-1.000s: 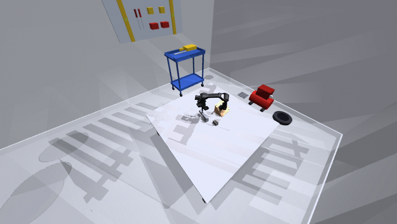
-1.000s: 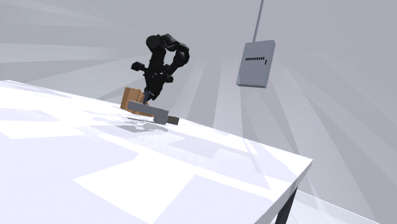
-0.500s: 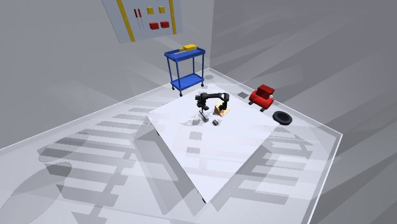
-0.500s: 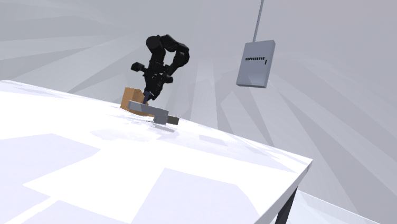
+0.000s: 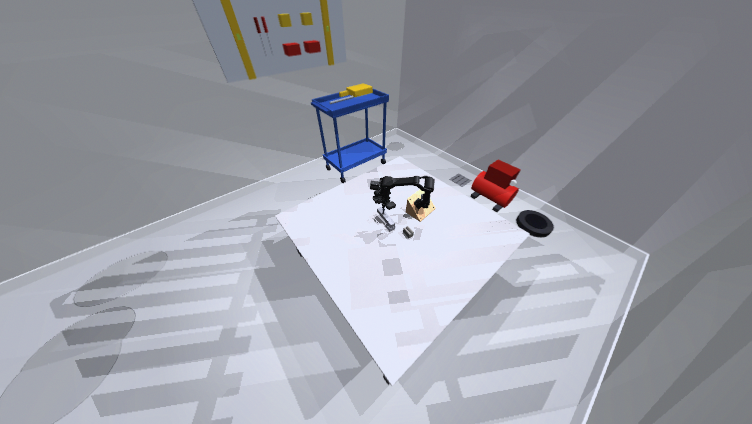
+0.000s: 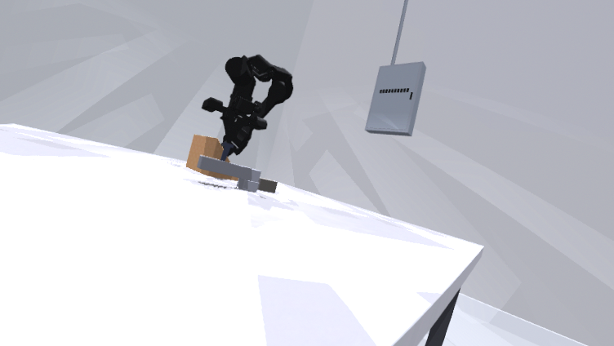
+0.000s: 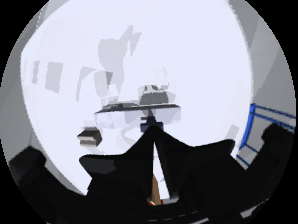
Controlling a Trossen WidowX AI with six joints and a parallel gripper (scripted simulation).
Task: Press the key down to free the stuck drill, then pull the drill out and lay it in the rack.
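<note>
The drill is 1 cm ahead of my gripper tip, 5 cm to the left of it and 7 cm below it. The rest, counted from my gripper tip: dark block: 1 cm behind, 21 cm to the left, 10 cm below.
</note>
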